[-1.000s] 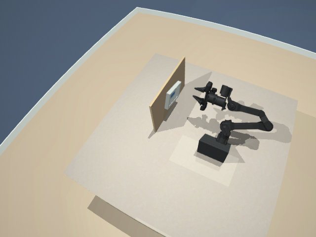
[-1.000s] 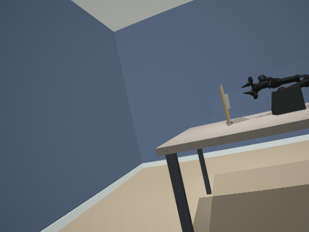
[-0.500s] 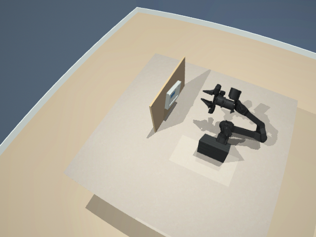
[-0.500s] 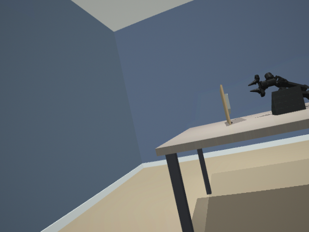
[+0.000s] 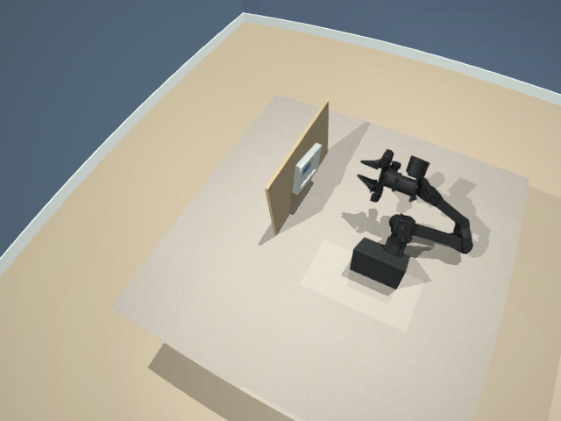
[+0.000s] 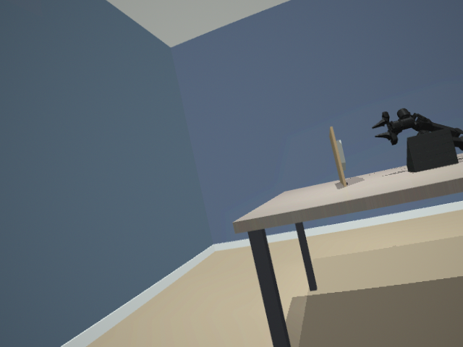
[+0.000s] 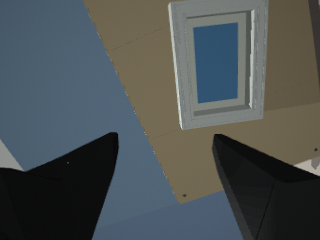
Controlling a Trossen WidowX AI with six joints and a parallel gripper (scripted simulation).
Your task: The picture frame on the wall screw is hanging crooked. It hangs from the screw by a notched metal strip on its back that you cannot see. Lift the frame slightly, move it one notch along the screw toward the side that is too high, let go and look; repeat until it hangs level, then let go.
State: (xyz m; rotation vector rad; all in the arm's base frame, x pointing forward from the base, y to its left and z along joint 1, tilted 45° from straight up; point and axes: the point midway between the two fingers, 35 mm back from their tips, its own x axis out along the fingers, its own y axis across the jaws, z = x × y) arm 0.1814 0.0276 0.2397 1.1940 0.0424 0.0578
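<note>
My gripper tip is 21 cm short of the picture frame, 3 cm to the right of it and 9 cm above it. Also, from my gripper tip: board: 22 cm ahead, 3 cm to the left, 9 cm below.
</note>
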